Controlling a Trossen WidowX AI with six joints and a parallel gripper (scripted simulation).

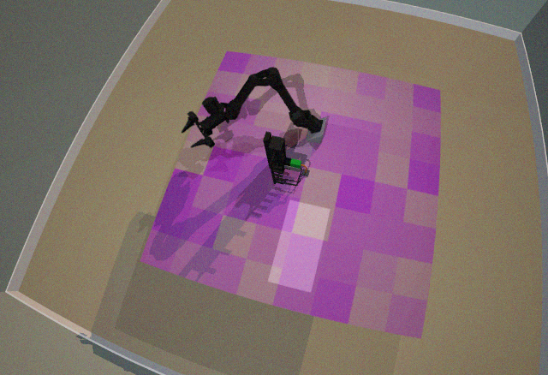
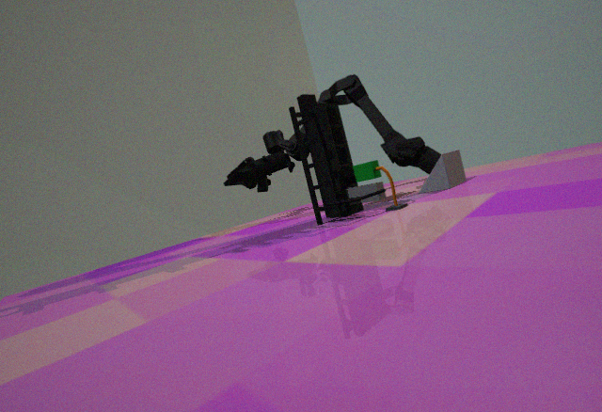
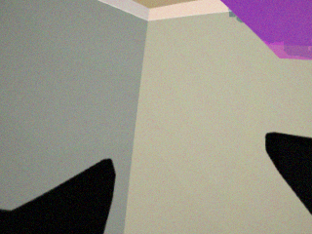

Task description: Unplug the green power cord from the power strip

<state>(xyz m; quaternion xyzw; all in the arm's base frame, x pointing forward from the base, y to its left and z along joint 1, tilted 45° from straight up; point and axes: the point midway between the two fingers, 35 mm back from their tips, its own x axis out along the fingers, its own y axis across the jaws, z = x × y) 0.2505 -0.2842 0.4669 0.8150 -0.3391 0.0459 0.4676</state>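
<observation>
The green plug lies 4 cm behind my gripper tip, 49 cm to the left of it and 7 cm below it.
</observation>
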